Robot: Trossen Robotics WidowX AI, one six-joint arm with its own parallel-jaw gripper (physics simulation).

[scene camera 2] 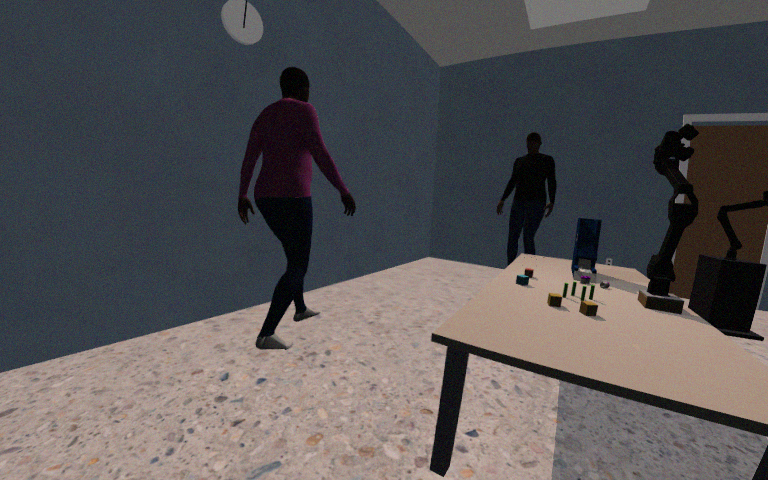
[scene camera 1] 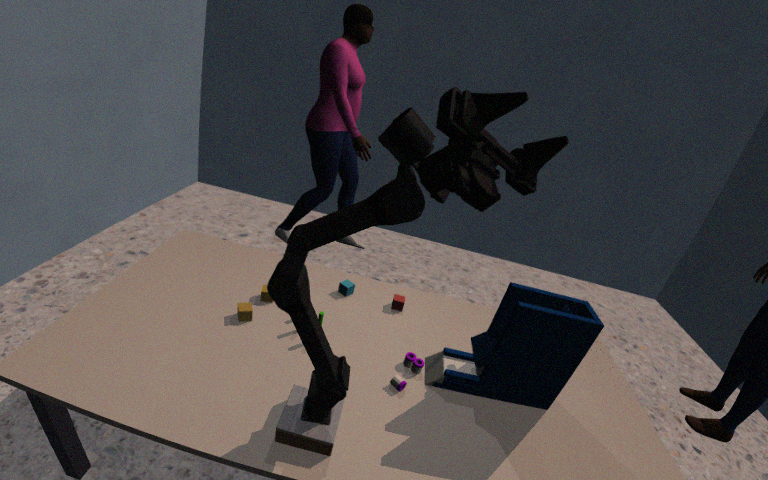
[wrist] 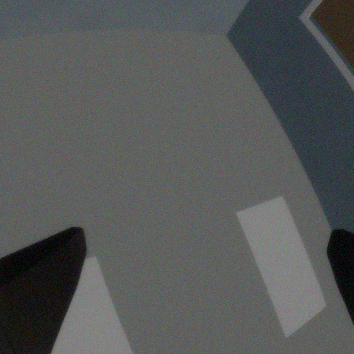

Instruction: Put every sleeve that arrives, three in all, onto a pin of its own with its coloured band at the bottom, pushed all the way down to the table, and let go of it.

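Observation:
Two grey sleeves (scene camera 1: 410, 358) (scene camera 1: 417, 365) stand side by side on the table near the chute mouth, their purple bands at the top. A third sleeve (scene camera 1: 397, 383) (scene camera 2: 604, 284) lies on its side close by, its purple band toward the lower right in scene camera 1. Several thin green pins (scene camera 2: 565, 289) (scene camera 2: 573, 288) (scene camera 2: 583, 293) (scene camera 2: 591, 292) stand bare on the table; one pin (scene camera 1: 321, 318) shows beside the arm in scene camera 1, the others hidden there. My gripper (scene camera 1: 546, 117) (wrist: 211, 243) is open and empty, raised high above the table and pointing up and away from it.
A tall blue chute (scene camera 1: 543, 350) (scene camera 2: 586, 243) stands beyond the sleeves. Two yellow cubes (scene camera 1: 244, 311) (scene camera 2: 554, 300), a teal cube (scene camera 1: 346, 287) (scene camera 2: 522, 279) and a red cube (scene camera 1: 398, 302) (scene camera 2: 528, 272) lie around the pins. Two people stand beyond the table.

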